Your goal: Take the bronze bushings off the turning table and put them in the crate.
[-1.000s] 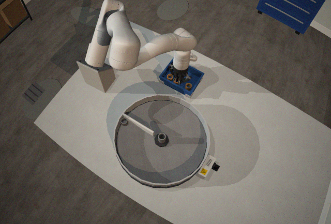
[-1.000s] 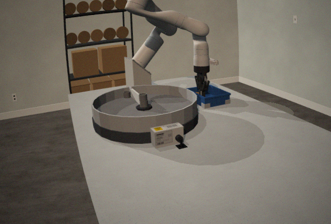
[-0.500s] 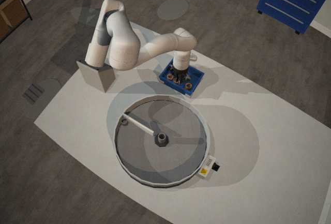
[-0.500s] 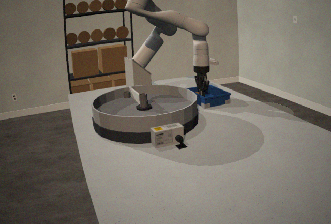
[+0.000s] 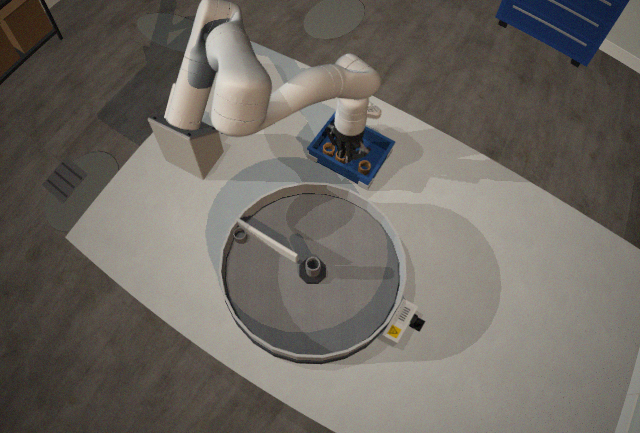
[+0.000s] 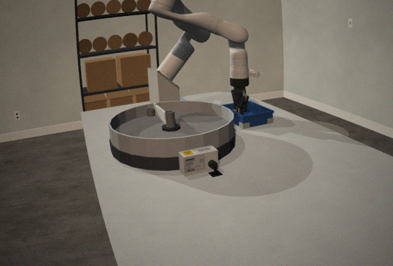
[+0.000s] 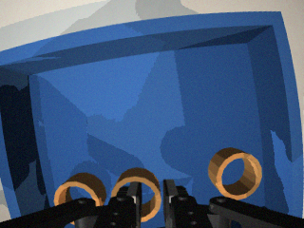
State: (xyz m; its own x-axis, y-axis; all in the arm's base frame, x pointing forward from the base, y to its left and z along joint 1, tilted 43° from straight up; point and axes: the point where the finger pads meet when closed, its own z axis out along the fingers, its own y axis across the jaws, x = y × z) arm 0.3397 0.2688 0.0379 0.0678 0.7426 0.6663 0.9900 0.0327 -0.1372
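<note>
My gripper is now 3 cm to the right of the blue crate and 1 cm above it. Round my hand: turning table (12 cm ahead, 32 cm to the right, 1 cm above).
</note>
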